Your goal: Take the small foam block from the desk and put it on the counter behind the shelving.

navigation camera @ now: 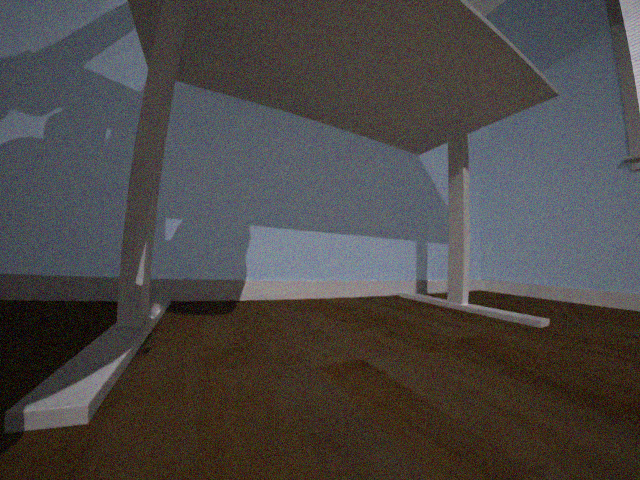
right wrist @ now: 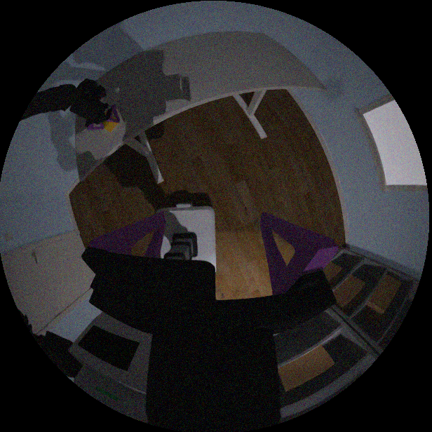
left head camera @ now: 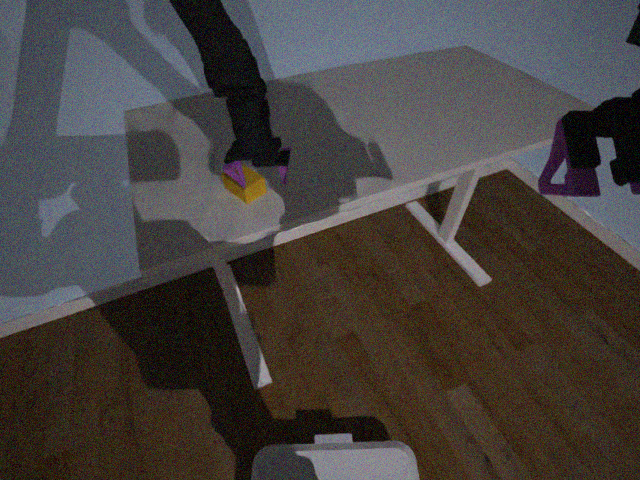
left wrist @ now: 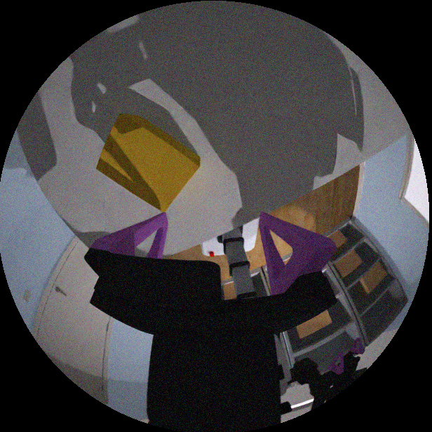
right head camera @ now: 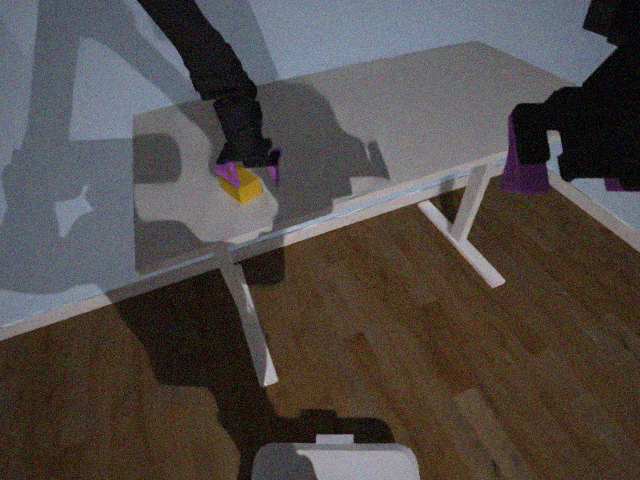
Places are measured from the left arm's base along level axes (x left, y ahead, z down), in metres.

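Where they show: left gripper, fingertip midpoint: (left head camera: 264,185) (right head camera: 257,186); right gripper, fingertip midpoint: (left head camera: 586,187) (right head camera: 555,184).
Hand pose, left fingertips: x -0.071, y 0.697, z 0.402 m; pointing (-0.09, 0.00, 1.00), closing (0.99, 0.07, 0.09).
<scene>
After its pixels a point has its place.
The small foam block (left head camera: 254,190) @(x -0.040, y 0.719, z 0.434 m) (right head camera: 248,189) @(x -0.040, y 0.718, z 0.429 m) (left wrist: 162,157) (right wrist: 110,127) is yellow and lies on the pale desk (left head camera: 413,113) @(x -0.513, y 1.131, z 0.460 m) (right head camera: 423,103) @(x -0.548, y 1.184, z 0.460 m) (left wrist: 215,185) (right wrist: 225,60), near its left end in the head views. My left gripper (left head camera: 264,183) @(x -0.071, y 0.697, z 0.402 m) (right head camera: 257,186) @(x -0.071, y 0.697, z 0.402 m) (left wrist: 212,217) is open with purple fingers, low over the desk. One finger is close to the block and partly covers it in the head views; contact cannot be told. The block is not between the fingers. My right gripper (left head camera: 602,193) @(x -0.456, y 0.347, z 0.133 m) (right head camera: 571,189) @(x -0.456, y 0.347, z 0.133 m) (right wrist: 212,217) is open and empty, off the desk's front. The counter cannot be made out.
Dark shelving (left wrist: 354,309) (right wrist: 356,330) with brown boxes (left wrist: 314,324) (right wrist: 307,367) stands behind my robot's body. A door (left wrist: 75,310) (right wrist: 50,280) is in the wall. Desk legs (left head camera: 242,325) (navigation camera: 139,206) @(x 0.180, y 0.876, z 1.100 m) (navigation camera: 458,222) @(x -0.926, y 1.384, z 1.003 m) stand below the desk top. A window (right wrist: 400,145) is at the right.
</scene>
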